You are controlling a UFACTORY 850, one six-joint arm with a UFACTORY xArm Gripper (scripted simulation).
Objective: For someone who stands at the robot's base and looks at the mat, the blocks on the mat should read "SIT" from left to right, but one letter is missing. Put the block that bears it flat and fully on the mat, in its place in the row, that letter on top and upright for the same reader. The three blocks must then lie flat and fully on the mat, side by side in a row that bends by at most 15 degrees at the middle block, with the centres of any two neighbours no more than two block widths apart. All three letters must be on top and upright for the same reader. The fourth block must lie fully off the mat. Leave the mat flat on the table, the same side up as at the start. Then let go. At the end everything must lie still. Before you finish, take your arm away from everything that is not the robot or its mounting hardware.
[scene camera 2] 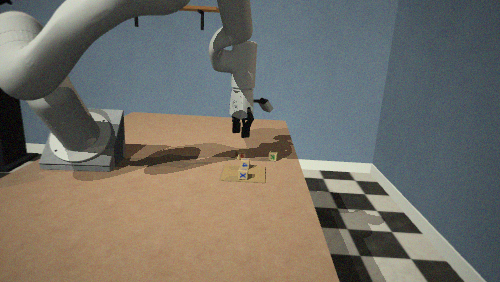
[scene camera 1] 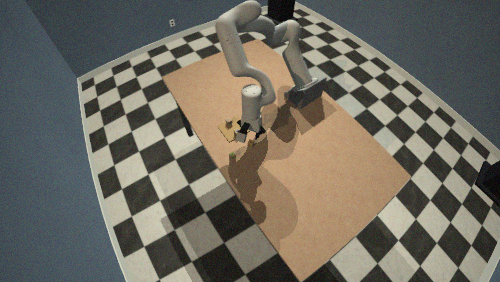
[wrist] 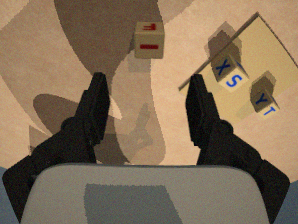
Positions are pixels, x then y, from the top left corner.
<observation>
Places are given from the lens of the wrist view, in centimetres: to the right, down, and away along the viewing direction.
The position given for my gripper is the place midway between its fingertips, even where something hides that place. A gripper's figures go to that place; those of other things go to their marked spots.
my gripper [wrist: 147, 87]: 0, -2, 13
block [wrist: 149, 37]: 0, -7, 16
</observation>
